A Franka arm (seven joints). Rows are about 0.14 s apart.
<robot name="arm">
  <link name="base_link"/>
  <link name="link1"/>
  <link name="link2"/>
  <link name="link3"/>
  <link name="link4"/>
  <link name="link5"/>
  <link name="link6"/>
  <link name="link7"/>
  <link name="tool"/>
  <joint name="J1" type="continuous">
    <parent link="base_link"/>
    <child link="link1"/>
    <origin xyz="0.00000 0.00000 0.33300"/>
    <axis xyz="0 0 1"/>
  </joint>
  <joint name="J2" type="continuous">
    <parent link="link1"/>
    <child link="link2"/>
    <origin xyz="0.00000 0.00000 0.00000"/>
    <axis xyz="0 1 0"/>
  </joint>
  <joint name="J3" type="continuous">
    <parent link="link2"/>
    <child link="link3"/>
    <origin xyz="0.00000 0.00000 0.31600"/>
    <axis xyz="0 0 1"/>
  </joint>
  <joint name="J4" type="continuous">
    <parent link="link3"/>
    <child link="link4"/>
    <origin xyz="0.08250 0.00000 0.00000"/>
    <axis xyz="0 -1 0"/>
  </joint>
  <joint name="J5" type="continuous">
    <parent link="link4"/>
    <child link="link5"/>
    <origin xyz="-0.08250 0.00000 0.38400"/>
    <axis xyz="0 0 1"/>
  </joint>
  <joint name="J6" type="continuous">
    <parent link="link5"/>
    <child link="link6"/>
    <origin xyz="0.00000 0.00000 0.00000"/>
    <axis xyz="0 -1 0"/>
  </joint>
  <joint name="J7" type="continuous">
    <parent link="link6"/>
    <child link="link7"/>
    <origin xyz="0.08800 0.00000 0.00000"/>
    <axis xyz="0 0 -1"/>
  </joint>
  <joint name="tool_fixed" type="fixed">
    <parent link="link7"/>
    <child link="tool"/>
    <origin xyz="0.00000 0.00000 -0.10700" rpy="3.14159 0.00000 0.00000"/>
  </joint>
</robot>
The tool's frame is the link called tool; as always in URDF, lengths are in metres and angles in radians. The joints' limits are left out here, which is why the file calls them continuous.
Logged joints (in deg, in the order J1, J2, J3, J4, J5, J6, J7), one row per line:
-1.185, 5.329, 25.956, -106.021, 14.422, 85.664, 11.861
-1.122, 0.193, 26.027, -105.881, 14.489, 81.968, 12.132
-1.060, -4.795, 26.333, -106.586, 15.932, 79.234, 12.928
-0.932, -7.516, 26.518, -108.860, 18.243, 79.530, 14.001
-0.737, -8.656, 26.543, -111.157, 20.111, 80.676, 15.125
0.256, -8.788, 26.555, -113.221, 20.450, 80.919, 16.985
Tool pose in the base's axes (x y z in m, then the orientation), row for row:
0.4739, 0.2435, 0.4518, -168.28, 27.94, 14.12
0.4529, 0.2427, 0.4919, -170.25, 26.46, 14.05
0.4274, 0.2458, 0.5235, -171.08, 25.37, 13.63
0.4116, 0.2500, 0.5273, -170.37, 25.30, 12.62
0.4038, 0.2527, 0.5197, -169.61, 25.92, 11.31
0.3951, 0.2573, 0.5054, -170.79, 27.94, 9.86
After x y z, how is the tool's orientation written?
As angles about the fixed x, y, z axes (roll, pitch, yaw), in degrees.
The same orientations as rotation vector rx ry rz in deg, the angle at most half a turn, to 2 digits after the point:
-165.80, -16.25, 43.22
-167.95, -17.29, 41.15
-168.93, -17.19, 39.52
-168.22, -15.39, 39.24
-167.26, -13.04, 39.92
-167.74, -11.09, 42.82

